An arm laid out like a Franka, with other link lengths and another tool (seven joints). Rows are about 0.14 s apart.
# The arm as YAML. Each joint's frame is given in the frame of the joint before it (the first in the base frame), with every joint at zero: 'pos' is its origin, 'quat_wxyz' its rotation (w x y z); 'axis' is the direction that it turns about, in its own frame. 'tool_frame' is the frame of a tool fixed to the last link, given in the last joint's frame.
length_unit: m
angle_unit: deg
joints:
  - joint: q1
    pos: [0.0, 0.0, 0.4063]
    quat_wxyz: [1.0, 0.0, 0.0, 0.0]
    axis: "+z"
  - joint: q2
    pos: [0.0, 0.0, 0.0]
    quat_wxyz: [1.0, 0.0, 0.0, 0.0]
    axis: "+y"
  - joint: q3
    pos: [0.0, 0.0, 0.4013]
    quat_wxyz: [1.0, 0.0, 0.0, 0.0]
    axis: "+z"
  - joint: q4
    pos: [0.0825, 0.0, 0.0]
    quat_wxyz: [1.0, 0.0, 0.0, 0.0]
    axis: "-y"
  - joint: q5
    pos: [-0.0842, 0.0, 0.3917]
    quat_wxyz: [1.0, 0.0, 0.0, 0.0]
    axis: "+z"
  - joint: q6
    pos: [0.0, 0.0, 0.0]
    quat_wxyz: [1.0, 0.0, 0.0, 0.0]
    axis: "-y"
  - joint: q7
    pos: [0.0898, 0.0, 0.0]
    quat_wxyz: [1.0, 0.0, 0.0, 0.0]
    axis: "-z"
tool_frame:
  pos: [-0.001, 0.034, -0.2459]
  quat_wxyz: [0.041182, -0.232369, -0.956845, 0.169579]
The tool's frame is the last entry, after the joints.
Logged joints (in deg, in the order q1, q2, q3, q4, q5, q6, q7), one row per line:
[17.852 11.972 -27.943 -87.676 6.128 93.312 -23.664]
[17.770 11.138 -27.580 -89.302 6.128 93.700 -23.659]
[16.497 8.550 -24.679 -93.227 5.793 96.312 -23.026]
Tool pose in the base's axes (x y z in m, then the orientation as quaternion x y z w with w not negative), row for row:
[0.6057 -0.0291 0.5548 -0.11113 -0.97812 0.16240 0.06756]
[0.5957 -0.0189 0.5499 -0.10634 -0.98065 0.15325 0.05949]
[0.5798 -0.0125 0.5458 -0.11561 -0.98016 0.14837 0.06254]
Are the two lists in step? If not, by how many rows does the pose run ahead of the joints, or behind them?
The pose runs 1 row ahead of the joints: the pose in row i belongs to the joints in row i + 1.
